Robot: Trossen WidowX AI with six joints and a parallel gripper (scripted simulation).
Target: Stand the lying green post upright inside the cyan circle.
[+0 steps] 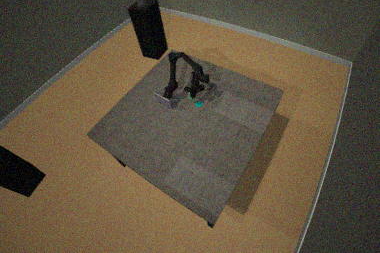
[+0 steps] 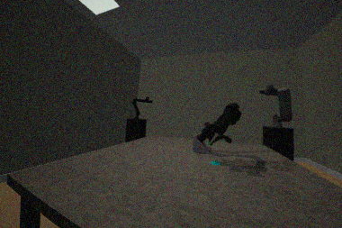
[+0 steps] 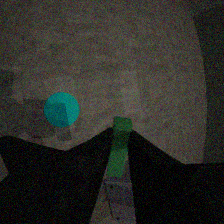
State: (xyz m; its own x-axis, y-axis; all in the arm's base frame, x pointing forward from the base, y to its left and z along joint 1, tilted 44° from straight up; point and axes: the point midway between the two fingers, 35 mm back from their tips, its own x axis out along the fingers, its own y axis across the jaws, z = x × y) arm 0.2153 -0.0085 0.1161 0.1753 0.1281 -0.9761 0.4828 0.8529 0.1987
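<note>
Now: gripper tip 30 mm short of the cyan circle, 40 mm to the right of it and 110 mm above it. Also, from my gripper tip: green post: 20 mm behind, 10 mm to the left, 10 mm below.
</note>
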